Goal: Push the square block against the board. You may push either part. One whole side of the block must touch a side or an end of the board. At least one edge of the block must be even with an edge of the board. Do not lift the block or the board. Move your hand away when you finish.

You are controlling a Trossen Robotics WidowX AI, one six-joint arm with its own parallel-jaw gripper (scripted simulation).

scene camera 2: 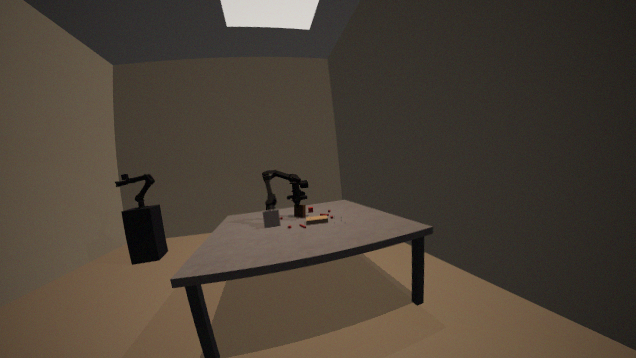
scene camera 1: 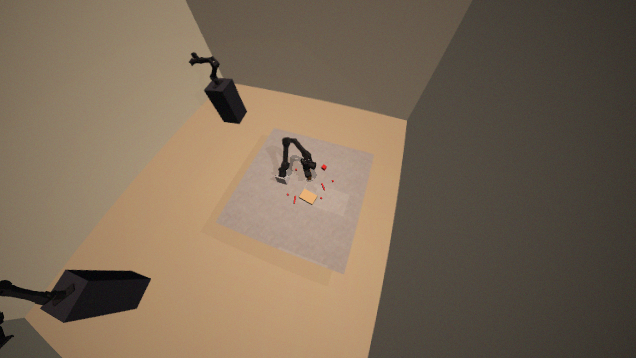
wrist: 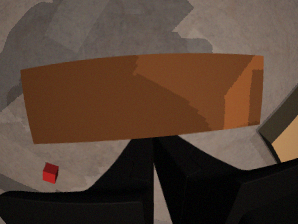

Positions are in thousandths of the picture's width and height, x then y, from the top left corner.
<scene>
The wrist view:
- my gripper: 502,587
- square block: 401,435
</scene>
